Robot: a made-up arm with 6 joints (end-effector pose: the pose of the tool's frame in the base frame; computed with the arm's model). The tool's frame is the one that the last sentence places. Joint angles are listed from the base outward.
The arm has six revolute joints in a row. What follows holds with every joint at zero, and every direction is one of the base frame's. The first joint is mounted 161.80 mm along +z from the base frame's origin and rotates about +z. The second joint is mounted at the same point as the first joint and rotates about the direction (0, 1, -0.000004). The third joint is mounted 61.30 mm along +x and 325.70 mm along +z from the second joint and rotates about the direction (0, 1, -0.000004). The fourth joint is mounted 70.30 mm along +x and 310.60 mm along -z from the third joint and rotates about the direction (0, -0.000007, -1). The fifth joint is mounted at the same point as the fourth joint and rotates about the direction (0, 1, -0.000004). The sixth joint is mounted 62.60 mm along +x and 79.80 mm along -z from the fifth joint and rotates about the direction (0, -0.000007, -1). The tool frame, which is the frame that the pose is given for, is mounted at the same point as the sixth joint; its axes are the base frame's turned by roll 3.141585, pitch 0.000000 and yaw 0.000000 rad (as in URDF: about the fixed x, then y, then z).
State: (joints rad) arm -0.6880 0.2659 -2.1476 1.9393 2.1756 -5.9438
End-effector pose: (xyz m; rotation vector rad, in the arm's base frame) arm 0.3795 -0.1897 0.6585 -1.4603 -0.0932 -0.1024
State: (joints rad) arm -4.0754 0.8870 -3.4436 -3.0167 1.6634 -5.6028
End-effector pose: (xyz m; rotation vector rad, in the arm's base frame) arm -0.2079 0.2989 0.7103 1.1806 -0.9898 2.5490
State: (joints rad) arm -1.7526 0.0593 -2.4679 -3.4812 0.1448 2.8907
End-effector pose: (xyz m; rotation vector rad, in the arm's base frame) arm -0.0762 -0.3218 0.7947 0.5380 -0.2971 0.7915
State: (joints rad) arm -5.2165 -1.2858 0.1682 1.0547 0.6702 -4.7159
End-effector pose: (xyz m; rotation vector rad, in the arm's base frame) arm 0.0507 0.0928 0.1948 -1.9755 1.3756 0.8872
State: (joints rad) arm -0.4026 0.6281 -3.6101 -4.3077 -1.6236 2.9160
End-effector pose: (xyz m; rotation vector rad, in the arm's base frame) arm 0.1933 -0.1586 0.6365 1.4535 -1.0029 0.8805
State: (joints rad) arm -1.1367 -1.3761 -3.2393 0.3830 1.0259 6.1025
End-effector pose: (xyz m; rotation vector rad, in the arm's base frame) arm -0.2885 0.6542 0.2873 -0.2629 0.6200 1.8880
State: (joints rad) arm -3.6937 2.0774 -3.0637 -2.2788 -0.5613 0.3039
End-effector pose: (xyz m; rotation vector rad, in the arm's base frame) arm -0.5039 0.2252 -0.2333 1.8461 -1.7298 -0.6110
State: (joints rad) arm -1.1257 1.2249 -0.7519 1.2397 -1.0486 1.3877
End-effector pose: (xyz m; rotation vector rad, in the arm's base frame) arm 0.0366 -0.2971 -0.0960 -0.4086 -2.2413 0.7230
